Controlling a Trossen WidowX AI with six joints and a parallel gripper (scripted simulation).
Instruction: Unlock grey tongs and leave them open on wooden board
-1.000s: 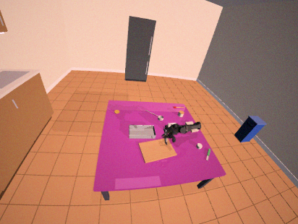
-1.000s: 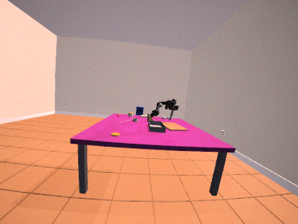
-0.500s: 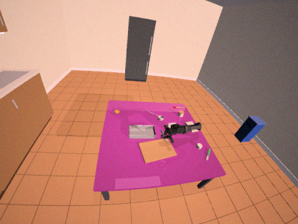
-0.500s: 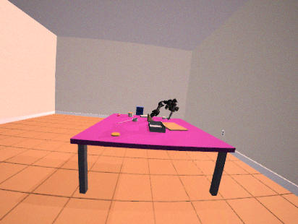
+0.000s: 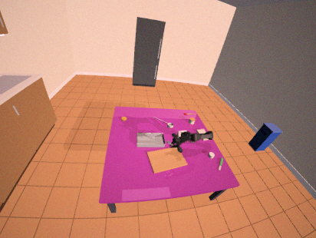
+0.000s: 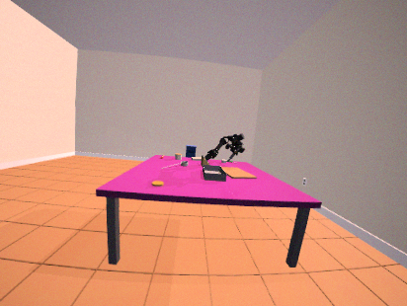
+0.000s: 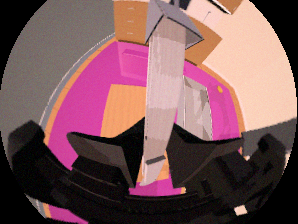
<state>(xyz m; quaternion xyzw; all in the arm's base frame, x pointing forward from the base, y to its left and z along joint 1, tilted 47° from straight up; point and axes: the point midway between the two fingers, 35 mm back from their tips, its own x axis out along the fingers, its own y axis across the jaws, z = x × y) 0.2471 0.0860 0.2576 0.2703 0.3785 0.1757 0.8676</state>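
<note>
Right now my gripper tip is 10 mm past the wooden board, 20 mm to the right of it and 170 mm above it. Round my gripper tip: white roll 530 mm behind, 40 mm to the left, 160 mm below; then grey roasting tin 130 mm ahead, 230 mm to the right, 150 mm below; then tan cup 530 mm behind, 550 mm to the right, 140 mm below.
</note>
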